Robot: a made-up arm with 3 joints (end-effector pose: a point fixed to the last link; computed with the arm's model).
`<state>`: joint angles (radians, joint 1 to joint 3).
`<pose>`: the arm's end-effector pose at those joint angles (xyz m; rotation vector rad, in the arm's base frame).
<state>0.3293 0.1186 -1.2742</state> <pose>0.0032 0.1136 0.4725 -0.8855 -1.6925 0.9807</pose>
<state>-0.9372 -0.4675 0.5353</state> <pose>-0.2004 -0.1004 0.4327 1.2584 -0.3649 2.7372</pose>
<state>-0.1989 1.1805 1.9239</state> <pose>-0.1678 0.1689 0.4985 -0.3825 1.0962 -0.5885</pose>
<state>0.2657 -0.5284 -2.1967</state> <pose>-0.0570 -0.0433 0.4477 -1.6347 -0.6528 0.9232</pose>
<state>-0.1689 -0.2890 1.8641</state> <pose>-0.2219 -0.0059 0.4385 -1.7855 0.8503 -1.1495</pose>
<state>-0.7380 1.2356 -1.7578</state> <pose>-0.0153 0.0477 0.4434 -1.0214 -1.2450 0.6143</pose>
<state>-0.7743 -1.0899 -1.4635</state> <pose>-0.0554 -0.1487 0.5568 1.5291 -0.4738 -2.6705</pose>
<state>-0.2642 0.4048 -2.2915</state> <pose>-0.0615 -0.0109 0.4226 -1.3608 -0.6929 0.5637</pose>
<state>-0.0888 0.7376 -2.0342</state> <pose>-0.0223 0.0693 0.4441 -0.9388 -1.0700 0.3700</pose>
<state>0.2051 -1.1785 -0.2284</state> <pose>-0.1015 -0.0142 0.3925 0.0215 -0.9012 2.8652</pose>
